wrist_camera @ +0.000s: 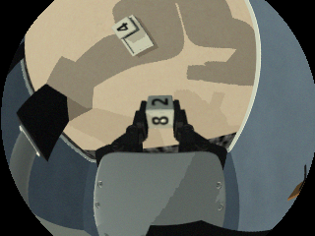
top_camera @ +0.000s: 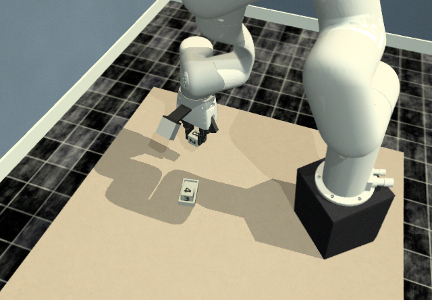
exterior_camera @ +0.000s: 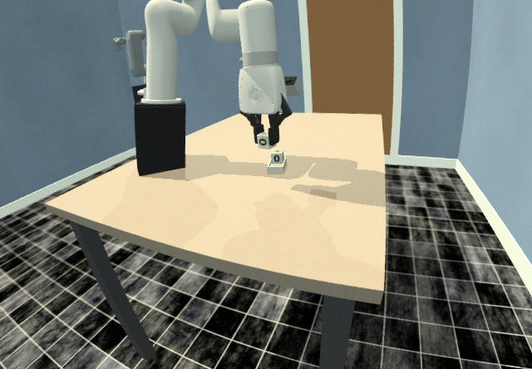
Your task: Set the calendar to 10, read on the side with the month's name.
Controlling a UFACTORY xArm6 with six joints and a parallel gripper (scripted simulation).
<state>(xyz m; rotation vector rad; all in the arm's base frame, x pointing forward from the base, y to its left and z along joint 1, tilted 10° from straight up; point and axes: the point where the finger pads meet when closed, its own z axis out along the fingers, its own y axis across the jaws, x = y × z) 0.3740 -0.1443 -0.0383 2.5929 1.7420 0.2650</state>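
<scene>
Right now my hand is 110 mm to the right of the tray, 110 mm above it and 10 mm past it. Round my hand: white cube: 10 mm below.
</scene>
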